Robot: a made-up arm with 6 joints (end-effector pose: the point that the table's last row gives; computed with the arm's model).
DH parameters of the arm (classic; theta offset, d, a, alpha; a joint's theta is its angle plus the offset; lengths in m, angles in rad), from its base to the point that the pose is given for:
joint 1: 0 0.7 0.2 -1.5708
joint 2: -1.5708 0 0.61 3.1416
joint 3: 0 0 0.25 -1.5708
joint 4: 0 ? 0 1.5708
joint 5: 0 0 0 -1.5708
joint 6: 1.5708 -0.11 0 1.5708
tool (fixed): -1.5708 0 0 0
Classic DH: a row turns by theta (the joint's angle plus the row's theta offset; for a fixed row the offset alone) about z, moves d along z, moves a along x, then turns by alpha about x.
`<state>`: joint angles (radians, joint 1 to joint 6).
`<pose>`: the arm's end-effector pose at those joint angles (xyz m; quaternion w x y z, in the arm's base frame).
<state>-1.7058 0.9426 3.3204 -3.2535 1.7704 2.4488</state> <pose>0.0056 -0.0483 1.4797 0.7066 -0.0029 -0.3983 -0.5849</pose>
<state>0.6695 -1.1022 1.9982 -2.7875 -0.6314 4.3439</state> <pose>-0.9746 -0.7426 0.7006 0.0340 -0.3320 0.6073 0.7210</pose>
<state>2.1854 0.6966 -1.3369 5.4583 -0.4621 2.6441</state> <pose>-0.2562 0.3005 0.2851 0.5263 0.5315 -0.0365 -0.6627</pose>
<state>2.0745 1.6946 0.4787 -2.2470 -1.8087 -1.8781</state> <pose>-0.7316 1.1548 0.0277 0.1802 0.1332 -0.6938 0.6844</pose>
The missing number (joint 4, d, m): -0.78
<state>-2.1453 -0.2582 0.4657 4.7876 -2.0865 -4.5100</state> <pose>-0.1520 -0.4105 1.9524 0.9002 -0.3772 0.2166 -0.0190</pose>
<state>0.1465 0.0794 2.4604 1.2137 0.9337 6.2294</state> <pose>-0.5638 0.0005 1.6874 0.0333 0.3673 0.8574 0.3589</pose>
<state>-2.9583 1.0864 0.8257 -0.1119 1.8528 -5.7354</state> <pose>-1.5315 -0.2719 1.1339 0.1766 0.6858 -0.1001 0.6989</pose>
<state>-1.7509 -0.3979 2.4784 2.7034 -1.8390 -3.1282</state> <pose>0.1083 0.8460 1.1253 0.3628 0.4058 0.5905 -0.5958</pose>
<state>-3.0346 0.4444 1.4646 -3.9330 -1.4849 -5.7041</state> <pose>-0.6015 0.0138 2.0946 0.7986 -0.3143 -0.4012 0.3202</pose>
